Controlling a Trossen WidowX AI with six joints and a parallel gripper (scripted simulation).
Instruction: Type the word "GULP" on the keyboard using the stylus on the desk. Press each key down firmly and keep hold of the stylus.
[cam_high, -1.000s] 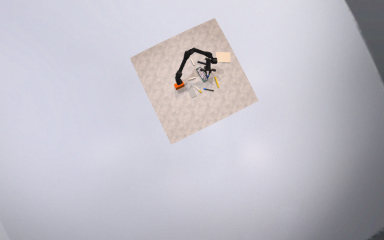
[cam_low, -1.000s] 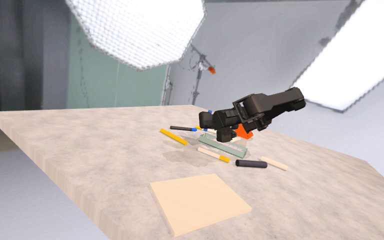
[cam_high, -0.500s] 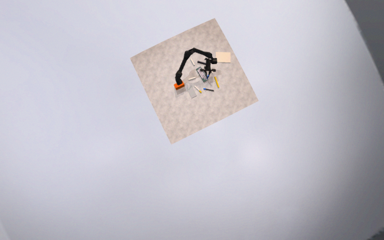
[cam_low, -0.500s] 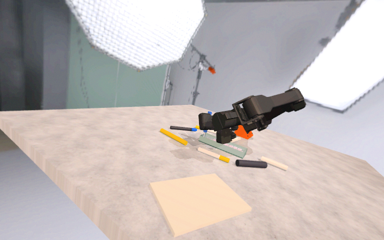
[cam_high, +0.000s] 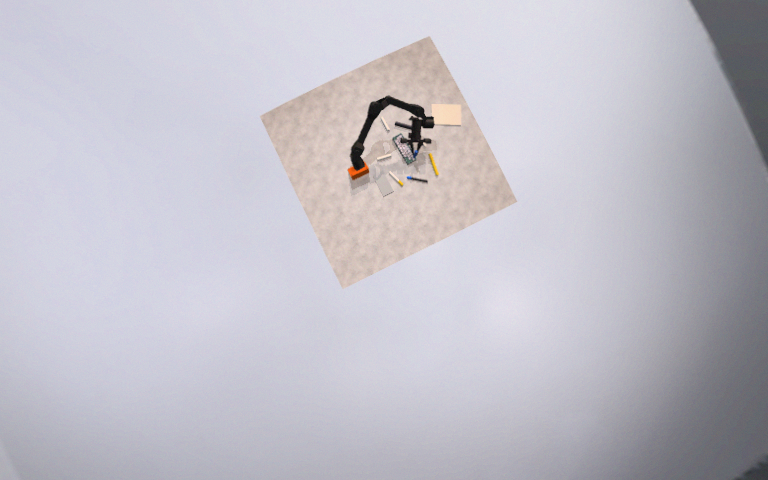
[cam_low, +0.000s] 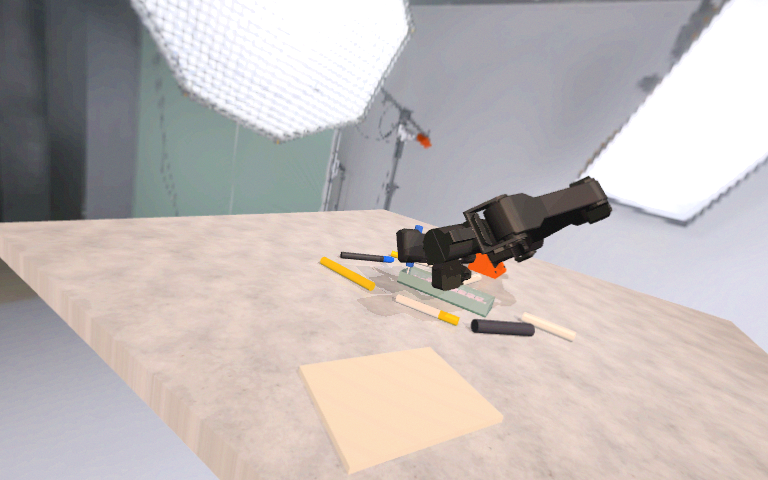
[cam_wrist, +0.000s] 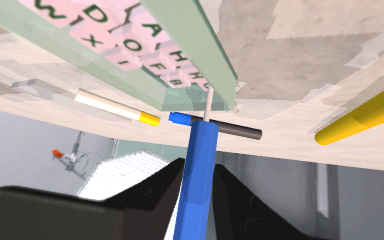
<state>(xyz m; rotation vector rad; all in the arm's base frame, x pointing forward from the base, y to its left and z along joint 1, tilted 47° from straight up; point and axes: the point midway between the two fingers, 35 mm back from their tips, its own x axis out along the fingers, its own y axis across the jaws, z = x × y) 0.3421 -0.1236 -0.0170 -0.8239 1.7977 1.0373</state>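
Right now the black cylinder is 60 mm ahead of my gripper tip, 220 mm to the left of it and 60 mm below it. From my gripper tip the other things lie so: blue stylus 10 mm below; then yellow stick 90 mm ahead, 100 mm to the right, 60 mm below; then grey flat block 250 mm behind, 30 mm to the right, 60 mm below.
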